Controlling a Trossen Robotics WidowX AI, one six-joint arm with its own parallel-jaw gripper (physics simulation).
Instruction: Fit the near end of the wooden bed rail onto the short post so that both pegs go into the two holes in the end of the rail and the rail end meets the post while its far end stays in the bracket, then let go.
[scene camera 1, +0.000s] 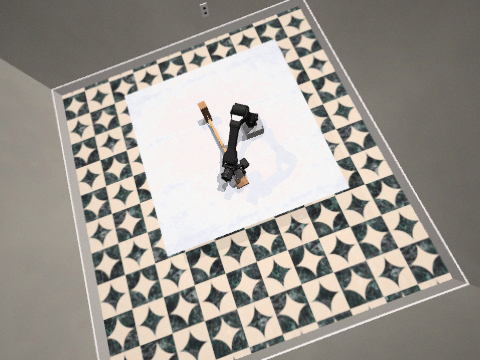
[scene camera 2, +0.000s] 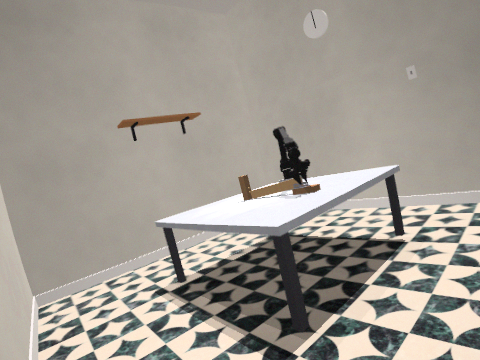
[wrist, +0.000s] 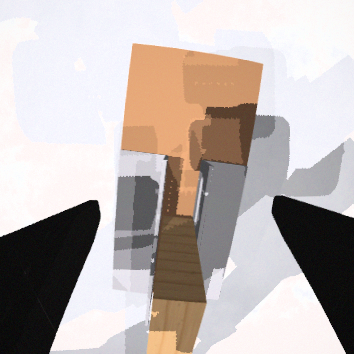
The gripper (wrist: 187, 206) is open, with nothing in its grasp. Also in view: a wooden bed rail (wrist: 178, 301).
